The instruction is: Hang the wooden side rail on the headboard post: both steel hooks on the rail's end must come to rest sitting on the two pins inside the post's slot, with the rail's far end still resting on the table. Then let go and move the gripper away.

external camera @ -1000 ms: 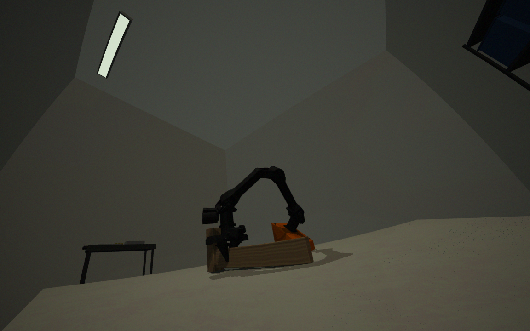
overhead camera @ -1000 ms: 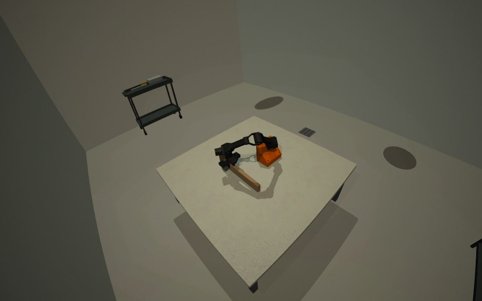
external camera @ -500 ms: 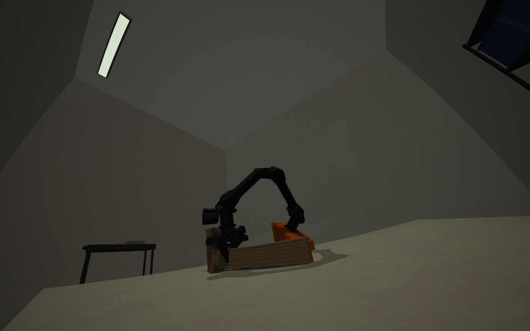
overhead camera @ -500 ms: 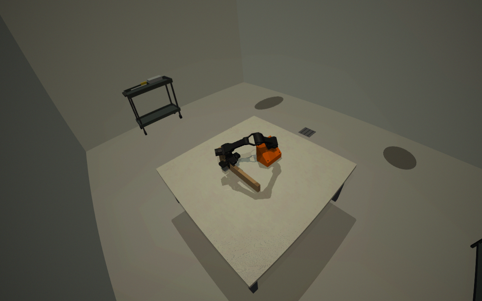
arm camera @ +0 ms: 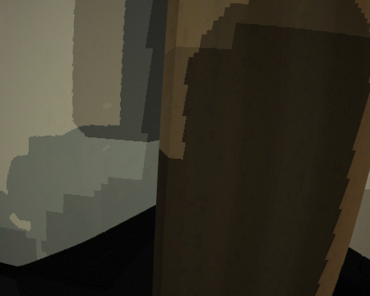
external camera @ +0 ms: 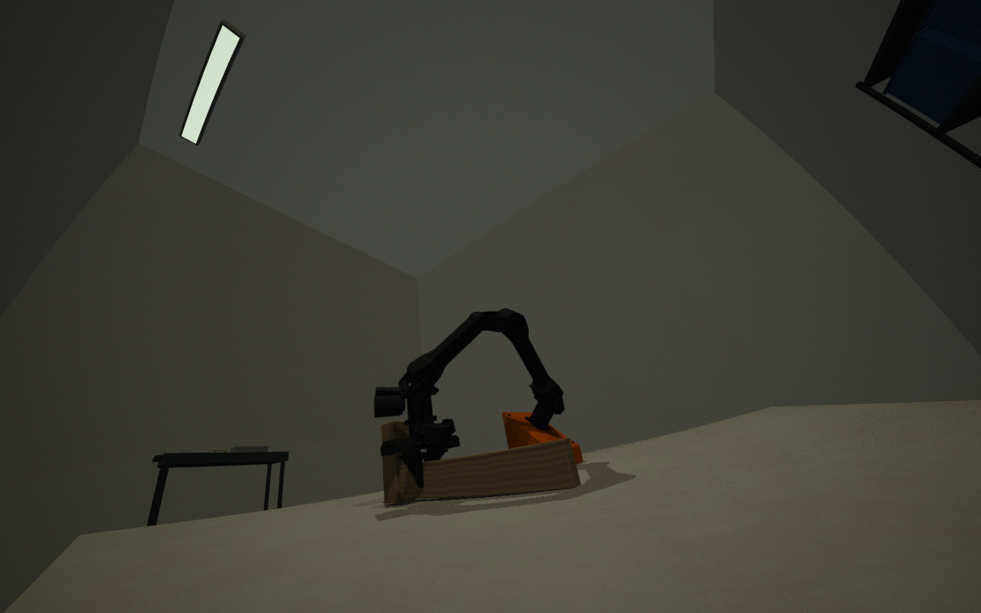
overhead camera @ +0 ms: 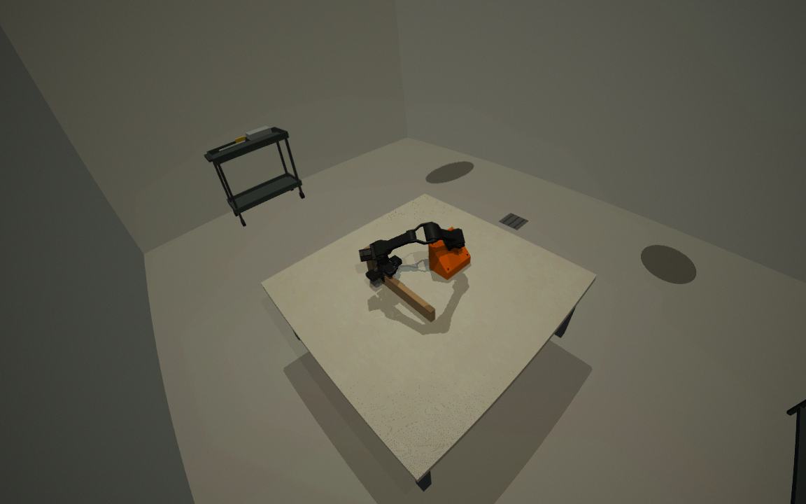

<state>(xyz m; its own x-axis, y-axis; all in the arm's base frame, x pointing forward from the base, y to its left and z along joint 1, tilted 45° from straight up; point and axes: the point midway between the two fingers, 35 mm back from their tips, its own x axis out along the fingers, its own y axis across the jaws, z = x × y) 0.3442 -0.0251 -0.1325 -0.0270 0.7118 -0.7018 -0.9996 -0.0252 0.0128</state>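
Now: gripper tip 100 mm to the left of the headboard post and 50 mm below it.
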